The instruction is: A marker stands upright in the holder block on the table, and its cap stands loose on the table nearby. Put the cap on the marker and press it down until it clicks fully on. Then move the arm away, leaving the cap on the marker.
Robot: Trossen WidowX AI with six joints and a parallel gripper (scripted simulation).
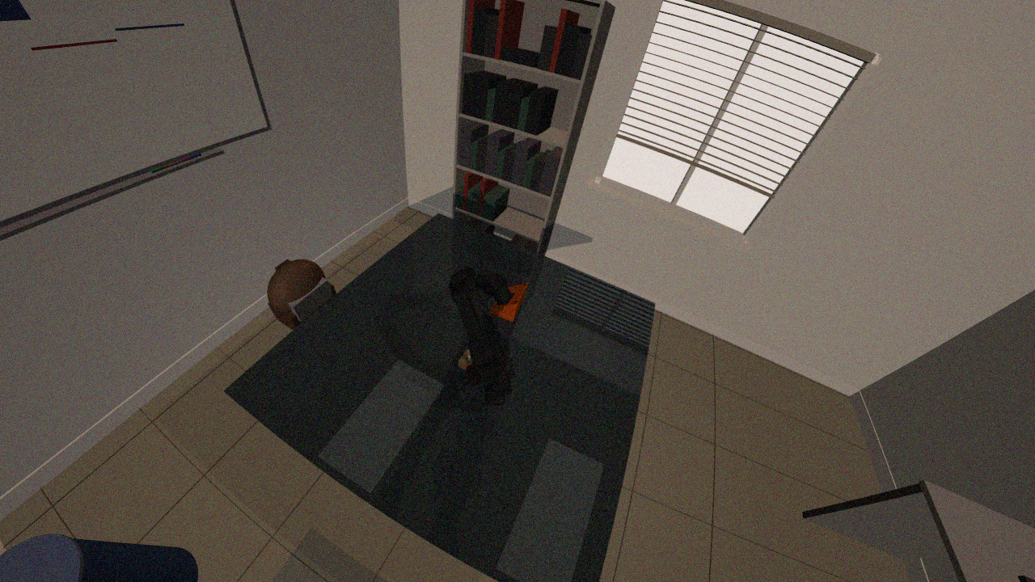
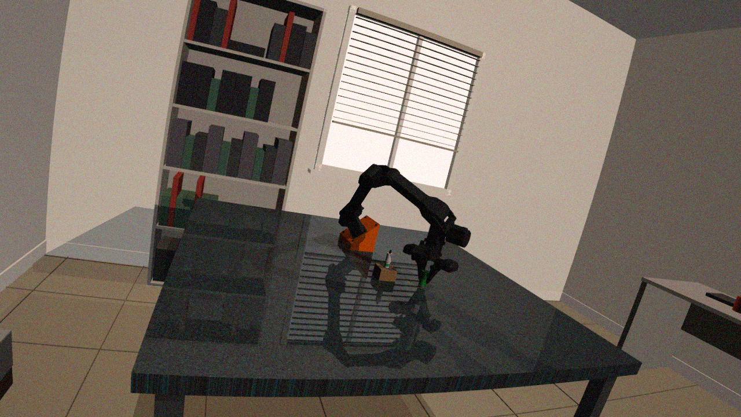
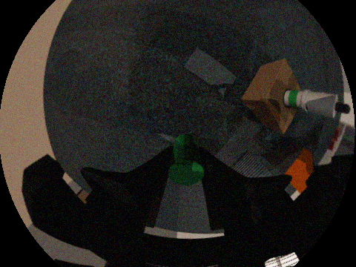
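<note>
Now: the tan holder block 12 cm to the right of my gripper tip and 5 cm behind it. From my gripper tip the other things lie so: green cap: 1 cm above.
</note>
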